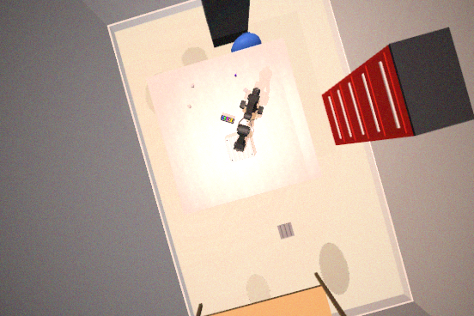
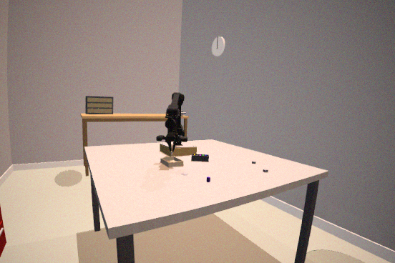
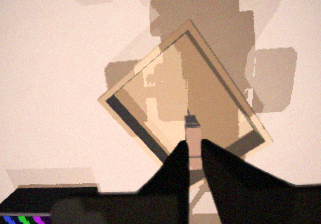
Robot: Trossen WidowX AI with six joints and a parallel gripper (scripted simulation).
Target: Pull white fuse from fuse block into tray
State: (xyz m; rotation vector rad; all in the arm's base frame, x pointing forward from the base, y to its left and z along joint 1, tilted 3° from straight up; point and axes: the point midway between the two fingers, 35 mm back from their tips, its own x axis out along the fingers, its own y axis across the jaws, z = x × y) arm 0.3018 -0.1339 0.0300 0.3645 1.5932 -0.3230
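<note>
Now: the white fuse 10 mm below my gripper tip. From my gripper tip the other things lie so: tan tray 70 mm below.
</note>
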